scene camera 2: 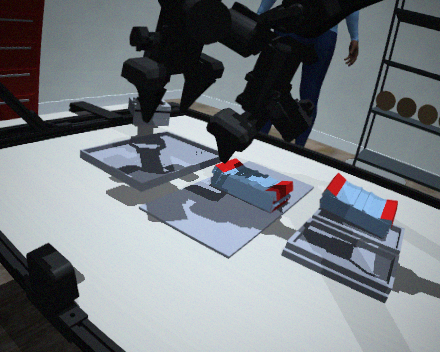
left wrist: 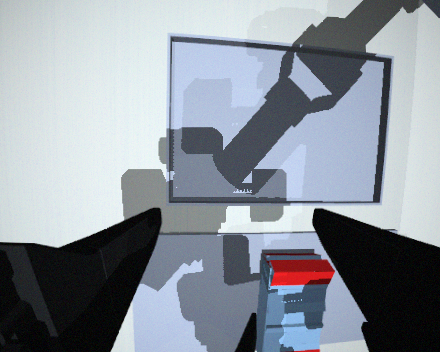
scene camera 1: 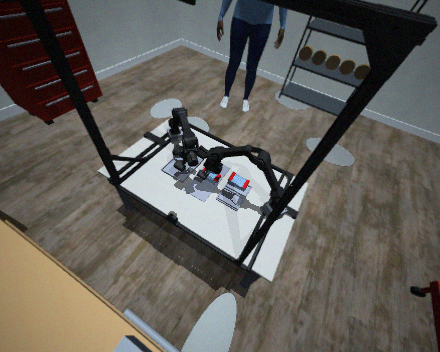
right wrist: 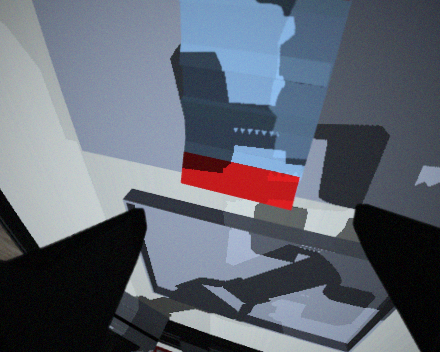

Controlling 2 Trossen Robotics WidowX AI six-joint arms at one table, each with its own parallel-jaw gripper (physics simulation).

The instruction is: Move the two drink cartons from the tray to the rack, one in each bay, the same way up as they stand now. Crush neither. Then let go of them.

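Places are measured from the left arm's base along level axes (x down, y ahead, z right), in millimetres.
Pixels of known places: left gripper, fingertip midpoint: (scene camera 2: 164,116) (left wrist: 237,215) (scene camera 1: 185,164); right gripper, fingertip midpoint: (left wrist: 307,320) (scene camera 1: 205,169) (right wrist: 249,216); left arm's base at its link origin: (scene camera 1: 175,131) (right wrist: 118,339).
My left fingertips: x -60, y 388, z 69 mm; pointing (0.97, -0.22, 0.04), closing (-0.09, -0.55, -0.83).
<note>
For each thing: its middle in the pictures, then the offset to it from my left fingertips. "pt": a spot on its surface instead.
- blue carton with red ends, body centre: (right wrist: 254,83) (left wrist: 290,310) (scene camera 2: 251,183) (scene camera 1: 210,175) dx +92, dy +74, dz -148 mm
- carton at the middle of its body: (scene camera 2: 359,205) (scene camera 1: 238,181) dx +78, dy +198, dz -296 mm
- rack at the middle of its body: (scene camera 2: 353,239) (scene camera 1: 234,192) dx +106, dy +251, dz -241 mm
- tray at the middle of its body: (right wrist: 252,282) (left wrist: 283,127) (scene camera 2: 156,155) (scene camera 1: 183,164) dx +108, dy -96, dz -23 mm
- dark camera block at a spot on its surface: (scene camera 2: 52,277) (scene camera 1: 174,220) pt dx +65, dy +299, dz +179 mm
One blue carton with red ends (scene camera 1: 212,175) (scene camera 2: 250,186) (left wrist: 295,320) (right wrist: 250,75) lies on the flat grey plate (scene camera 2: 225,240) (left wrist: 155,330) (right wrist: 100,100) in the middle. The other carton (scene camera 1: 239,180) (scene camera 2: 357,200) lies in the rear bay of the rack (scene camera 2: 335,270); the front bay is empty. The tray (scene camera 2: 112,171) (left wrist: 340,150) (right wrist: 175,205) holds no carton. My left gripper (scene camera 2: 166,112) (left wrist: 237,215) is open and empty above the tray's far side. My right gripper (scene camera 2: 262,150) (right wrist: 249,216) is open and empty, above the middle carton and apart from it.
The two grippers are close together, and the right arm reaches across behind the rack. A black frame rail edges the table, with a dark camera block (scene camera 1: 172,218) (scene camera 2: 52,277) at the front. A person (scene camera 1: 252,40) stands behind the table.
</note>
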